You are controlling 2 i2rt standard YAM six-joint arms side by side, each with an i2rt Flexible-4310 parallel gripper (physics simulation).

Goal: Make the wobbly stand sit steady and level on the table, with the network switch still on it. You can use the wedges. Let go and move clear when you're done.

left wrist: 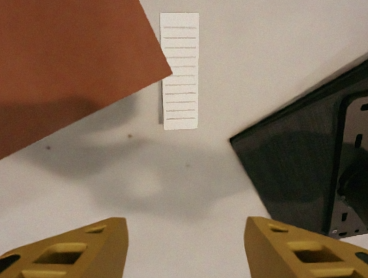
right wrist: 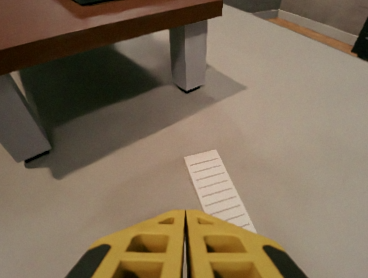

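Where they show: left gripper, fingertip midpoint: [left wrist: 186,227]; right gripper, fingertip midpoint: [right wrist: 185,219]; left arm's base, origin of the base link: [left wrist: 363,173].
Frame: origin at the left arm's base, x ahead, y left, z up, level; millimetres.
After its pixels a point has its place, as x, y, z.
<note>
The stand's reddish-brown top [left wrist: 70,65] @(207, -191, 78) [right wrist: 125,22] @(369, -575, 76) shows at the upper left of both views. In the right wrist view it rests on grey legs, with one leg [right wrist: 187,57] @(434, -555, 26) at the back and another leg [right wrist: 20,120] @(269, -581, 22) at the left. The dark edge of the network switch [right wrist: 95,1] @(360, -502, 80) shows on top. A white ruled wedge [left wrist: 181,75] @(163, -152, -17) lies on the table, partly under the stand's corner in the left wrist view. A white ruled wedge [right wrist: 217,187] @(389, -687, -15) lies in front of the stand in the right wrist view. My left gripper [left wrist: 186,227] @(185, -126, 106) is open and empty. My right gripper [right wrist: 185,219] @(345, -721, 39) is shut and empty.
A dark board [left wrist: 285,170] @(84, -28, -11) with a grey metal plate [left wrist: 357,125] @(25, -73, 9) lies at the right in the left wrist view. The pale table [left wrist: 165,195] @(212, -32, -23) [right wrist: 300,125] @(512, -661, -23) carries the stand. A dark object [right wrist: 362,42] stands at the far right edge of the right wrist view.
</note>
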